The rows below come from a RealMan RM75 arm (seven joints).
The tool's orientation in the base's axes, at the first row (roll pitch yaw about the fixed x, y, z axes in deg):
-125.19, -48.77, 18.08
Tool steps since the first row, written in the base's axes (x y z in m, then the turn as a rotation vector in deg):
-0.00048, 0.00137, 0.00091, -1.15, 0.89, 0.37
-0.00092, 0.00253, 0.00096, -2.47, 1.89, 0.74
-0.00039, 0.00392, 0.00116, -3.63, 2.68, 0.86
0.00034, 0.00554, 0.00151, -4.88, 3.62, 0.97
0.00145, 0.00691, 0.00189, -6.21, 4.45, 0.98
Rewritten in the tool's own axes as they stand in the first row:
0.00066, -0.00135, 0.00083, -0.26, -1.39, 0.49
0.00066, -0.00212, 0.00180, -0.60, -2.96, 1.05
0.00143, -0.00232, 0.00307, -1.08, -4.19, 1.54
0.00248, -0.00253, 0.00453, -1.59, -5.54, 2.16
0.00374, -0.00238, 0.00581, -2.24, -6.86, 2.70

